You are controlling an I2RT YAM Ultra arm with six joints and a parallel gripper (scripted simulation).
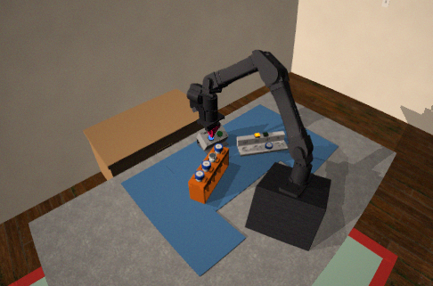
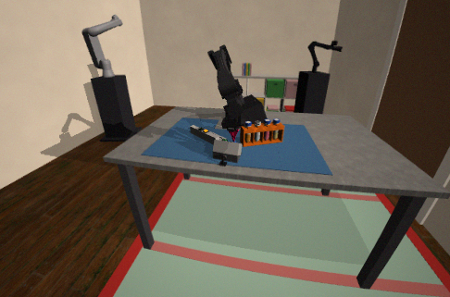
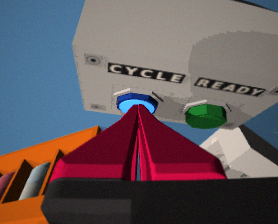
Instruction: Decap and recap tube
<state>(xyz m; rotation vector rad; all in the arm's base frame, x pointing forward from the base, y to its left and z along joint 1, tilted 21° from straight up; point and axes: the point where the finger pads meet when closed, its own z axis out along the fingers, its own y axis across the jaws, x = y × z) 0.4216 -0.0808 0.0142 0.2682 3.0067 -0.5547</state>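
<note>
Right now my hand is 10 mm above the blue cycle key. Round my hand: grey key desk (10 mm ahead, 20 mm to the right, 20 mm below); then blue cap (210 mm behind, 140 mm to the right, 60 mm below); then green ready key (10 mm behind, 40 mm to the right, 10 mm below).
</note>
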